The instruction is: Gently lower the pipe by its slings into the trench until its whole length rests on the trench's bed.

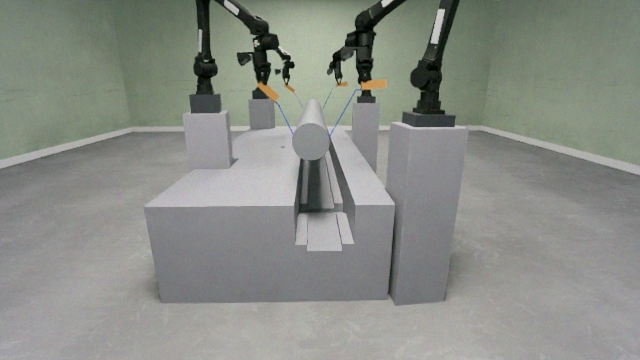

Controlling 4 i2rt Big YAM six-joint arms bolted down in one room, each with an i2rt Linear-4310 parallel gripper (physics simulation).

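Note:
The grey pipe (310,142) hangs lengthwise above the trench (324,231), its near end over the trench's opening; its far end is hidden. Blue slings (285,118) (343,114) run taut from its near part up to orange tabs (268,92) (374,84). Thinner-looking far slings (298,99) (327,98) lead to orange tabs (289,88) (341,84). The far left gripper (287,83) and far right gripper (339,81) are at their tabs. The nearer left and right grippers meet the near tabs, overlapping the bases behind; their fingers are too small to judge.
The trench runs through a large grey block (225,250). Grey pedestals (207,142) (261,115) (366,130) (427,215) bear the arm bases, two left and two right. The near right pedestal stands close beside the block's front right corner.

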